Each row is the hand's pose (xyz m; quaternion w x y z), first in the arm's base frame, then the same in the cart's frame.
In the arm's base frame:
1: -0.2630 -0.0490 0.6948 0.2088 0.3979 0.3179 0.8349
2: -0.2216 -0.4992 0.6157 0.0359 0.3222 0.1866 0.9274
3: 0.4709 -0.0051 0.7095 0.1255 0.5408 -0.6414 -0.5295
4: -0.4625 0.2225 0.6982 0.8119 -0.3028 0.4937 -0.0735
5: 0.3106 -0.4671 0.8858 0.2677 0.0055 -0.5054 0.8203
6: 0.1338 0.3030 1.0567 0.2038 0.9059 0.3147 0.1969
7: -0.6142 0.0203 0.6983 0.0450 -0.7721 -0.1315 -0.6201
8: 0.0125 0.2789 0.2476 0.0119 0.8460 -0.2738 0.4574
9: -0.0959 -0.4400 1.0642 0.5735 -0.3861 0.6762 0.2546
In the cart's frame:
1: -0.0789 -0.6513 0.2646 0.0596 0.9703 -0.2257 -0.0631
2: -0.4664 -0.7186 0.5012 0.1822 0.9002 -0.3919 0.0546
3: -0.4895 -0.4435 -0.3089 0.0957 -0.5113 -0.1449 -0.8417
4: 0.2565 -0.6199 0.2702 0.0859 -0.3701 -0.9250 -0.0097
5: -0.7376 -0.8012 -0.0250 0.8385 0.4923 -0.2200 -0.0783
6: -0.0067 -0.7480 -0.3661 0.4099 -0.6157 0.2432 0.6275
7: 0.1898 -0.7301 0.4877 0.0956 -0.7336 0.5700 0.3575
8: -0.0338 -0.0621 0.0797 0.1311 0.4615 -0.6149 -0.6259
9: -0.4508 -1.0671 0.1869 0.1114 -0.6010 -0.7161 -0.3370

